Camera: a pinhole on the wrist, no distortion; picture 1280 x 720 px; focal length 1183.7 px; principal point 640.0 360.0 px. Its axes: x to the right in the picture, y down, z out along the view. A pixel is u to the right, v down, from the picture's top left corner.
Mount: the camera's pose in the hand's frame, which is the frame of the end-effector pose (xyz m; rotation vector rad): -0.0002 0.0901 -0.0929 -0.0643 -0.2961 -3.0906
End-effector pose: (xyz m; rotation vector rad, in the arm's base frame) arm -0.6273 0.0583 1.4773 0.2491 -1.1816 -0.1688
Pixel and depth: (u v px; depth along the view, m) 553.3 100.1 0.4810
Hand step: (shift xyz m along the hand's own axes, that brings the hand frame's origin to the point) 0.0489 0.2865 0.3574
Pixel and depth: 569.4 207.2 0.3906
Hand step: 0.0358 0.2147 0.2797
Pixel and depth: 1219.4 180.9 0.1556
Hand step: -0.0713 0.1404 0.0587
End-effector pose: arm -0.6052 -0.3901 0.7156 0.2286 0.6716 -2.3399
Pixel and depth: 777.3 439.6 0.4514
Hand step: -0.0342 0.1446 0.3580
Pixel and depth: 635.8 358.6 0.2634
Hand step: 0.0107 0.1406 0.1654
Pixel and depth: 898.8 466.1 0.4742
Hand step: -0.0841 0.1354 0.3849
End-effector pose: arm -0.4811 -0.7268 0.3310 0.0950 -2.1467 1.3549
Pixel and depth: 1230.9 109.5 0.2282
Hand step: -0.1073 0.1773 0.1269
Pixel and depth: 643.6 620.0 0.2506
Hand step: 0.0107 0.0838 0.1634
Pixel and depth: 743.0 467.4 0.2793
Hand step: -0.0129 0.1177 0.1870
